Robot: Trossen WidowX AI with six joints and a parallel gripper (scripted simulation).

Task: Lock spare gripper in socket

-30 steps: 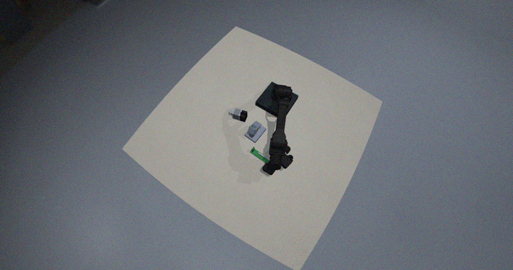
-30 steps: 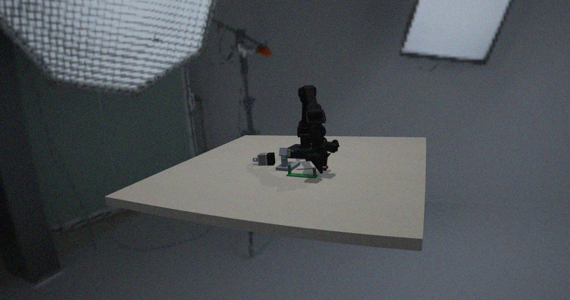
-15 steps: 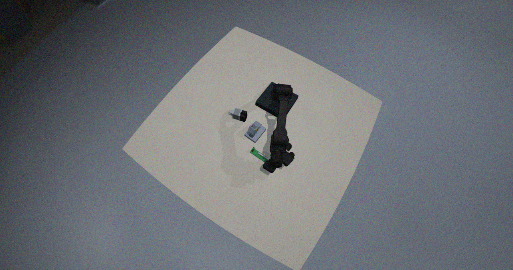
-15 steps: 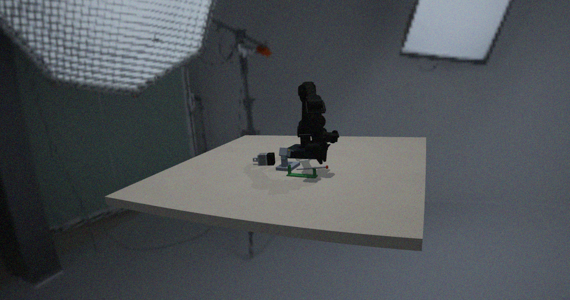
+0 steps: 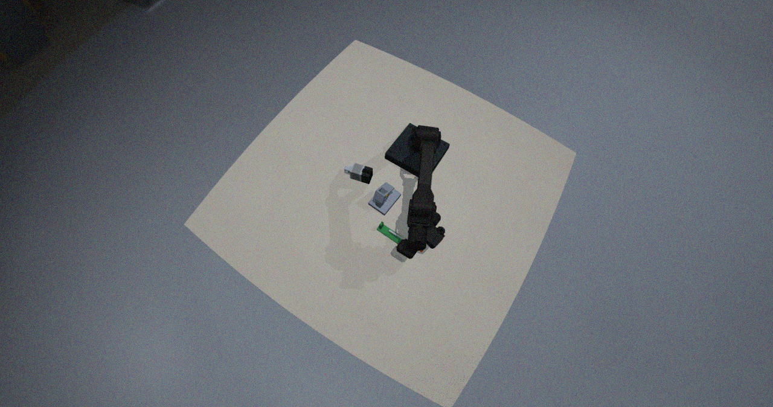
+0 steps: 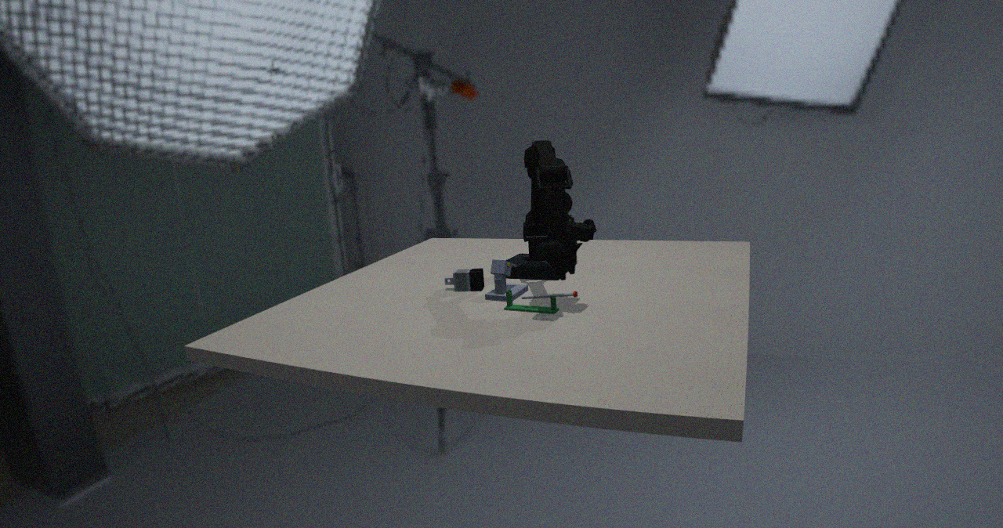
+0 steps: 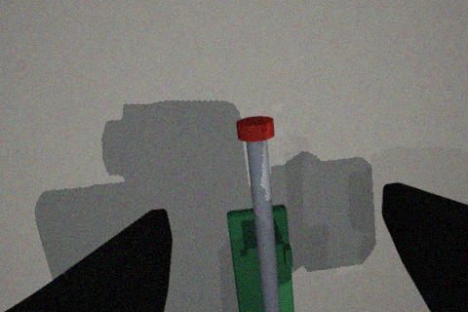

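The green rack is 10 mm behind my gripper tip, 100 mm to the right of it and 70 mm below it. Also, from my gripper tip: grey mount: 100 mm behind, 220 mm to the right, 40 mm below; then spare gripper: 150 mm behind, 370 mm to the right, 60 mm below.
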